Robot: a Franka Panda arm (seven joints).
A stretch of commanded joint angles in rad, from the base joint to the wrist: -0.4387 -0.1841 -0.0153 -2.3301 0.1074 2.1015 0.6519; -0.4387 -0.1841 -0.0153 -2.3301 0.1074 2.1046 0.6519; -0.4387 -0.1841 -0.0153 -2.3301 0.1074 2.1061 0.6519; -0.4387 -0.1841 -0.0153 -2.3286 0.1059 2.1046 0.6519; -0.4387 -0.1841 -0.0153 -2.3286 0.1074 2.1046 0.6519; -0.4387 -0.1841 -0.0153 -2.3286 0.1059 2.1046 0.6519; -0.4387 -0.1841 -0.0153 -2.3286 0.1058 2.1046 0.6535; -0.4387 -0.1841 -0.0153 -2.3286 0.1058 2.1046 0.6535; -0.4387 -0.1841 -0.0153 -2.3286 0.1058 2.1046 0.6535; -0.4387 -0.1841 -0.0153 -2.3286 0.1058 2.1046 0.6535; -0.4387 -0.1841 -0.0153 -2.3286 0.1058 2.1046 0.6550; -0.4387 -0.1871 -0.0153 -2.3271 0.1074 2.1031 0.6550; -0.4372 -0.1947 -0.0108 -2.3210 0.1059 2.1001 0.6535; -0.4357 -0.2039 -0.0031 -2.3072 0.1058 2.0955 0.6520; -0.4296 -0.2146 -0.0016 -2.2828 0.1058 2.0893 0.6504; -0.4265 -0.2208 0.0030 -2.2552 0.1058 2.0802 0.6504; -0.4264 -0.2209 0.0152 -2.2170 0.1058 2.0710 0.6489; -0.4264 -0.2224 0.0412 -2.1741 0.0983 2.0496 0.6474; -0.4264 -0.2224 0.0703 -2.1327 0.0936 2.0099 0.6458
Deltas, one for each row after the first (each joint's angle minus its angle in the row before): 0.0000 0.0000 0.0000 0.0000 0.0000 0.0031 0.0000; 0.0000 0.0000 0.0000 0.0000 0.0000 0.0015 0.0000; 0.0000 0.0000 0.0000 0.0015 -0.0015 -0.0015 0.0000; 0.0000 0.0000 0.0000 0.0000 0.0015 0.0000 0.0000; 0.0000 0.0000 0.0000 0.0000 -0.0015 0.0000 0.0000; 0.0000 0.0000 0.0000 0.0000 -0.0001 0.0000 0.0016; 0.0000 0.0000 0.0000 0.0000 0.0000 0.0000 0.0000; 0.0000 0.0000 0.0000 0.0000 0.0000 0.0000 0.0000; 0.0000 0.0000 0.0000 0.0000 0.0000 0.0000 0.0000; 0.0000 0.0000 0.0000 0.0000 0.0000 0.0000 0.0015; 0.0000 -0.0030 0.0000 0.0015 0.0016 -0.0015 0.0000; 0.0015 -0.0076 0.0045 0.0061 -0.0015 -0.0030 -0.0015; 0.0015 -0.0092 0.0077 0.0138 -0.0001 -0.0046 -0.0015; 0.0061 -0.0107 0.0015 0.0244 0.0000 -0.0062 -0.0016; 0.0031 -0.0062 0.0046 0.0276 0.0000 -0.0091 0.0000; 0.0001 -0.0001 0.0122 0.0382 0.0000 -0.0092 -0.0015; 0.0000 -0.0015 0.0260 0.0429 -0.0075 -0.0214 -0.0015; 0.0000 0.0000 0.0291 0.0414 -0.0047 -0.0397 -0.0016
